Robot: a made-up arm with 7 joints.
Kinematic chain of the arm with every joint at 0, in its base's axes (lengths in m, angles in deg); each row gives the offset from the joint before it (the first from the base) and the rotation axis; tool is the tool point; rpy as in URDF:
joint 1: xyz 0 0 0.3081 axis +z
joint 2: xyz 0 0 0 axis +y
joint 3: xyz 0 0 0.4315 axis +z
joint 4: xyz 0.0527 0 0 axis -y
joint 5: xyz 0.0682 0 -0.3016 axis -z
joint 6: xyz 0 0 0 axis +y
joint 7: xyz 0.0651 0 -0.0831 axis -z
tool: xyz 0 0 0 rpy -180 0 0
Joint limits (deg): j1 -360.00..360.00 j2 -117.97..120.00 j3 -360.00..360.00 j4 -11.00..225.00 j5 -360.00..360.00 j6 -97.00..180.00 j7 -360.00..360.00
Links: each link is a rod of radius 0.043 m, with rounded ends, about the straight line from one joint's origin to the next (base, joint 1, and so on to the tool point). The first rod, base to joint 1, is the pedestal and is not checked.
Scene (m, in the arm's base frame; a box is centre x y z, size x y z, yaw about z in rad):
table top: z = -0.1
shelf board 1: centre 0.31 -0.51 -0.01 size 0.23 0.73 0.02 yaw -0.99
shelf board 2: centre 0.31 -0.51 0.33 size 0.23 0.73 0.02 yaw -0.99
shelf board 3: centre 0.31 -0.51 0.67 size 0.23 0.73 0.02 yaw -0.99
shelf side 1: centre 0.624 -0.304 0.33 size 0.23 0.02 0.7 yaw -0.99
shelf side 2: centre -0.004 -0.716 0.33 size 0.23 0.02 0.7 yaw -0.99
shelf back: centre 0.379 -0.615 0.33 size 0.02 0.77 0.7 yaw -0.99
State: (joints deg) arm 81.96 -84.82 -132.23 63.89 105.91 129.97 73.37
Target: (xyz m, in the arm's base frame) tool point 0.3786 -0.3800 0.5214
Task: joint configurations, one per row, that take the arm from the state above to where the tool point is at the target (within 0.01 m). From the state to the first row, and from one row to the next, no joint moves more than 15 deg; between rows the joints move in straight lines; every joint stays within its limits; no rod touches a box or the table.
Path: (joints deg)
1: 78.68 -85.68 -135.42 52.26 102.08 129.80 73.37
2: 75.39 -86.54 -138.61 40.63 98.26 129.63 73.37
3: 72.11 -87.40 -141.80 29.01 94.43 129.46 73.37
4: 74.84 -75.69 -127.13 33.16 94.20 131.99 73.37
5: 77.57 -63.98 -112.46 37.31 93.97 134.53 73.37
6: 80.29 -52.28 -97.78 41.45 93.74 137.06 73.37
7: 83.59 -54.09 -101.54 51.81 97.99 135.12 73.37
8: 86.89 -55.90 -105.29 62.17 102.24 133.19 73.37
9: 90.19 -57.71 -109.05 72.52 106.49 131.25 73.37

